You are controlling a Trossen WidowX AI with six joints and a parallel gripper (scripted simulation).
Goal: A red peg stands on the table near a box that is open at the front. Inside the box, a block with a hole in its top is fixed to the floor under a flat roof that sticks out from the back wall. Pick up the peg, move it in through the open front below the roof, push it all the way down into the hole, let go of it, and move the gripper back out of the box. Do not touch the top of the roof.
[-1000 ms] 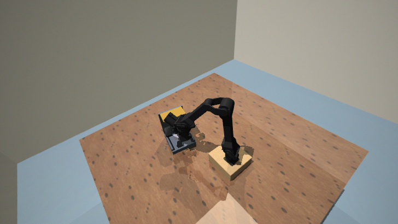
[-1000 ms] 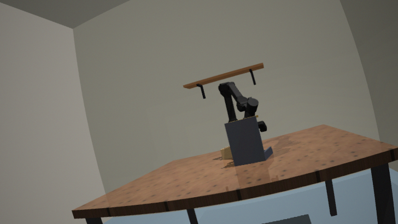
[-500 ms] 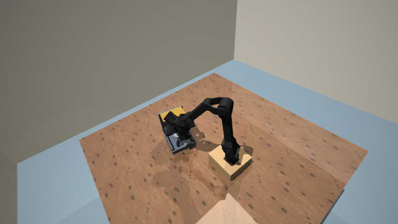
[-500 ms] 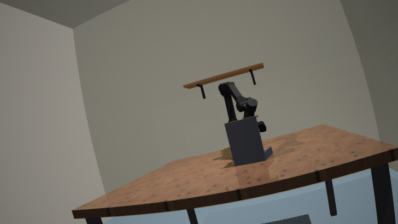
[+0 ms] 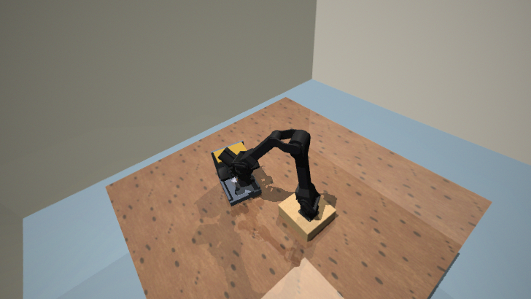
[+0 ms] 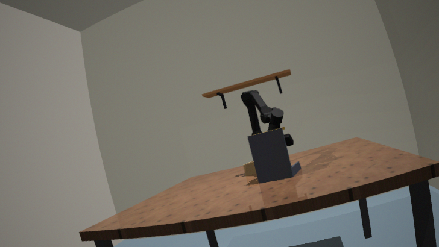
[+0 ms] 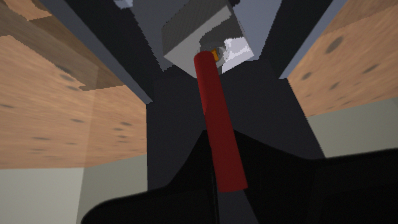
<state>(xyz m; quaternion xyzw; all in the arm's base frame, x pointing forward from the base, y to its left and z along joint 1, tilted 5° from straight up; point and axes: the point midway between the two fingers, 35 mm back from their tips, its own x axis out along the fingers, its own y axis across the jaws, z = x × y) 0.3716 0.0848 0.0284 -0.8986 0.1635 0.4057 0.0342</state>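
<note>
Now: gripper tip 40 mm short of the back wall and 20 mm below it. Round my gripper tip: red peg (30 mm behind, 10 mm to the left, 10 mm below); then yellow roof (10 mm to the left, 120 mm above).
</note>
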